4 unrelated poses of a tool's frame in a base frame.
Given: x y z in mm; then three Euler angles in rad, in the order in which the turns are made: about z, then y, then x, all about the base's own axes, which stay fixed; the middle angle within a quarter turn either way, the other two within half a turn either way.
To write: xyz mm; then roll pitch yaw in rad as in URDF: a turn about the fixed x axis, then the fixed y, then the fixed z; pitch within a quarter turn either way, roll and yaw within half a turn. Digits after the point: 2 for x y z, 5 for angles.
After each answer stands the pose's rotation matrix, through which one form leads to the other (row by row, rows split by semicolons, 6 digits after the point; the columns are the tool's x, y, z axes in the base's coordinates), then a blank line. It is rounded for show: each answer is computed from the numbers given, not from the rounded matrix.
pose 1, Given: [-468.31, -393.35, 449.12, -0.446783, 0.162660, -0.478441]
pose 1, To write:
[-468.31, -393.35, 449.12, -0.49891, -0.06933, -0.46887]
0.889937 0.426363 0.161944; -0.450791 0.768363 0.454319; 0.069273 -0.477318 0.875996

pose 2, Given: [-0.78, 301.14, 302.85, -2.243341, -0.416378, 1.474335]
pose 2, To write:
[-0.78, 301.14, 302.85, -1.42250, 0.93209, 2.84286]
-0.569751 0.715404 -0.404451; 0.175454 -0.374906 -0.910308; -0.802870 -0.589612 0.088083

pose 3, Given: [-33.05, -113.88, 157.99, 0.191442, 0.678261, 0.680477]
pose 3, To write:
[-33.05, -113.88, 157.99, 0.86521, 0.36727, 0.61102]
0.764439 -0.148160 0.627440; 0.535446 0.687959 -0.489908; -0.359068 0.710465 0.605235

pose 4, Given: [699.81, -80.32, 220.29, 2.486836, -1.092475, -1.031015]
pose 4, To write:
[699.81, -80.32, 220.29, 1.03952, 1.08498, -2.46853]
-0.365100 -0.280301 -0.887769; -0.291079 -0.871418 0.394846; -0.884294 0.402569 0.236565

